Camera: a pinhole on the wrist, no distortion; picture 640 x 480 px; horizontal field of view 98.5 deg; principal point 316.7 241.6 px. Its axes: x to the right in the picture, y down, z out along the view. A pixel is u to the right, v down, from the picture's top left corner.
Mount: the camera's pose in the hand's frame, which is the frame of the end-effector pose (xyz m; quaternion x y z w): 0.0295 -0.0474 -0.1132 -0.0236 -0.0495 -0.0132 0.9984
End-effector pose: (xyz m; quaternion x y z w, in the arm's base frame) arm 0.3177 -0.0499 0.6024 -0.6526 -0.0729 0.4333 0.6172
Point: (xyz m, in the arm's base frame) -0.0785 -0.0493 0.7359
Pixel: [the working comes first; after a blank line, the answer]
In the camera's frame: -0.2976 0.0778 0.4275

124.7 291.8
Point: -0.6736 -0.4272 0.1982
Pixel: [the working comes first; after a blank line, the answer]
In the camera's frame: -0.6595 0.8798 0.5365

outside the picture
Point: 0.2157 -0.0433 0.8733
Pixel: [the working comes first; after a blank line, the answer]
In the camera's frame: -0.1901 -0.1608 0.2352

93.8 53.1
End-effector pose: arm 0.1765 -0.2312 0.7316 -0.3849 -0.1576 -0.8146 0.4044
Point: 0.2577 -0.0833 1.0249
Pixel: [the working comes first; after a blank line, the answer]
In the camera's frame: 0.1239 -0.0148 0.4191

398.2 231.9
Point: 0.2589 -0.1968 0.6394
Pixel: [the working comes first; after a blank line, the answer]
In the camera's frame: -0.1388 0.0857 0.1321

27.0 420.4
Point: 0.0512 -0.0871 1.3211
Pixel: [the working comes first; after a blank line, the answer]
In the camera's frame: 0.4387 -0.1847 0.4687

574.7 132.9
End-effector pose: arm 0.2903 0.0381 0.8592 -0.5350 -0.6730 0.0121 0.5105
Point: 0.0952 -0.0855 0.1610
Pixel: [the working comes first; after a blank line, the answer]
In the camera's frame: -0.5603 0.2077 0.5871

53.6 339.1
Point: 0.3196 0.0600 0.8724
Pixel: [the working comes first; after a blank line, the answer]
In the camera's frame: 0.0063 0.0654 0.1010

333.8 420.3
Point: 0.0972 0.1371 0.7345
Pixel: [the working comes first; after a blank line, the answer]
In the camera's frame: -0.0236 0.0049 0.3653

298.9 245.3
